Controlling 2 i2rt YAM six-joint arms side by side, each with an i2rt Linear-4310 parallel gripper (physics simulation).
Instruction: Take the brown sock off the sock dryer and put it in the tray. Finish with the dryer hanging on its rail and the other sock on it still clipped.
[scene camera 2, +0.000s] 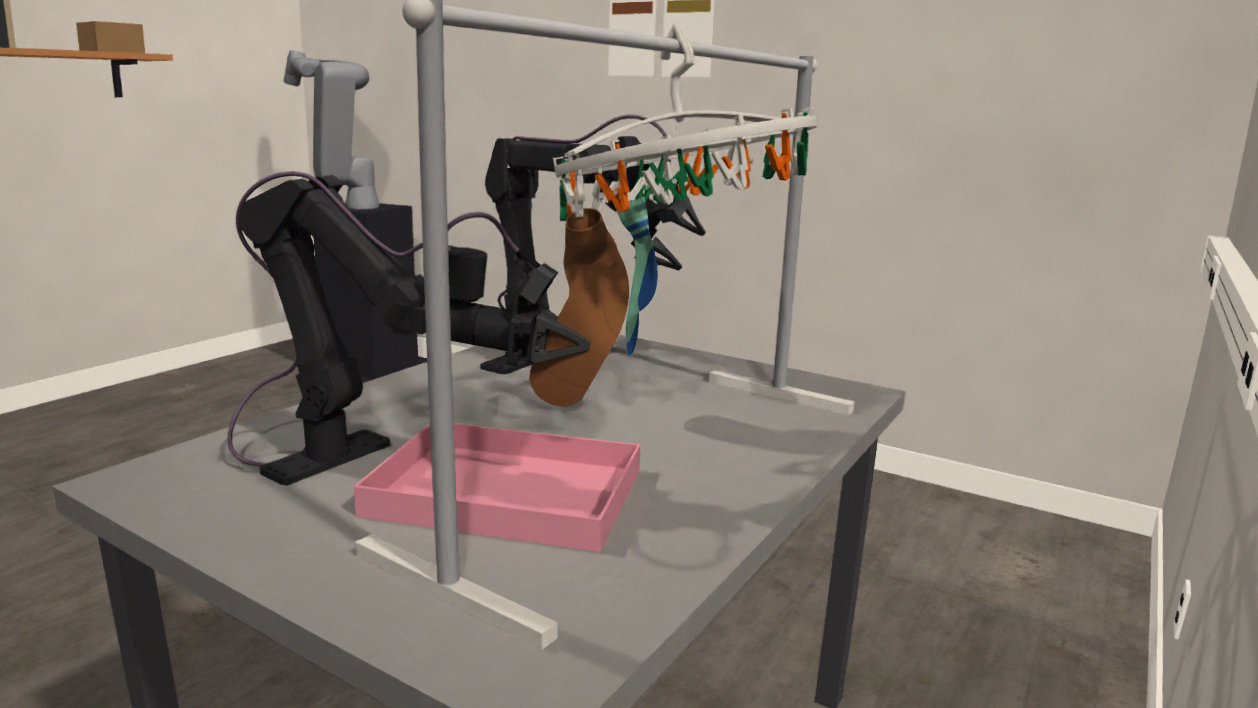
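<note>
The brown sock (595, 295) hangs from the near end of the sock dryer (704, 137), its top below a white clip (576, 202). The dryer hangs by its hook on the rail (563, 29). The other sock (638, 242), teal and blue, hangs from the dryer behind the brown one. My right gripper (584, 345) is shut on the lower part of the brown sock; one finger shows in front of the cloth and the far one is mostly hidden. My left gripper (691, 250) is open behind the dryer, beyond the other sock. The pink tray (519, 525) sits on the table, below and nearer than the brown sock.
The rack's near post (437, 308) rises in front of the tray and my right arm. Its far post (791, 264) stands at the right, on a white foot (814, 399). Several orange, green and white clips hang along the dryer. A grey table (290, 563) carries everything.
</note>
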